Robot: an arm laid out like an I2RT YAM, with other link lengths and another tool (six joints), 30 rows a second.
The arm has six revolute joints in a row. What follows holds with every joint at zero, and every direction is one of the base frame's. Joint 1 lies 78.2 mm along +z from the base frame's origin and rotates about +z. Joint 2 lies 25 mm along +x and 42.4 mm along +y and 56.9 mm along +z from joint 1 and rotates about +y. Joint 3 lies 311.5 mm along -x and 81.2 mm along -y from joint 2 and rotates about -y. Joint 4 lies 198.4 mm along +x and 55.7 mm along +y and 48.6 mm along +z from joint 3 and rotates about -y. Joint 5 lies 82.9 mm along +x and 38 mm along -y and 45.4 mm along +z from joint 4 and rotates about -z. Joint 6 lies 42.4 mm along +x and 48.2 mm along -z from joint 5 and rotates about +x. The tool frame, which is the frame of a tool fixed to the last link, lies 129 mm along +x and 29 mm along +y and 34 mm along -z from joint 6; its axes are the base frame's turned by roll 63.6, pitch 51.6 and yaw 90 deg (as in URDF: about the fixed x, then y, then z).
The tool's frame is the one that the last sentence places.
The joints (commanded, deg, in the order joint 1, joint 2, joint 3, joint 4, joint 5, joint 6), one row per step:
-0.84 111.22 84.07 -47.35 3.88 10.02
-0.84 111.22 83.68 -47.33 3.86 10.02
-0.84 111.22 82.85 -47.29 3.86 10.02
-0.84 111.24 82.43 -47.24 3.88 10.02
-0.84 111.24 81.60 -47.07 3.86 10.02
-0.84 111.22 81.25 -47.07 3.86 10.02
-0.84 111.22 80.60 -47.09 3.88 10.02
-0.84 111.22 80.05 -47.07 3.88 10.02
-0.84 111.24 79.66 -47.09 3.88 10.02
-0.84 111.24 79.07 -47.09 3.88 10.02
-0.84 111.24 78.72 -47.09 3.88 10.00
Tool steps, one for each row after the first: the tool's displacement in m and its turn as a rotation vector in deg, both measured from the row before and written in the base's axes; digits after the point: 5 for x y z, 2 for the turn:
-0.00198 0.00009 -0.00159 0.02 0.37 0.01
-0.00425 0.00006 -0.00335 0.01 0.79 0.00
-0.00204 -0.00003 -0.00178 -0.01 0.39 0.00
-0.00374 0.00012 -0.00319 0.03 0.66 0.00
-0.00190 0.00003 -0.00125 0.00 0.33 0.00
-0.00366 -0.00001 -0.00253 -0.01 0.67 0.00
-0.00296 0.00004 -0.00209 0.01 0.53 0.00
-0.00227 0.00003 -0.00159 0.01 0.43 0.00
-0.00330 0.00005 -0.00219 0.01 0.59 0.00
-0.00198 0.00002 -0.00128 0.00 0.35 0.02

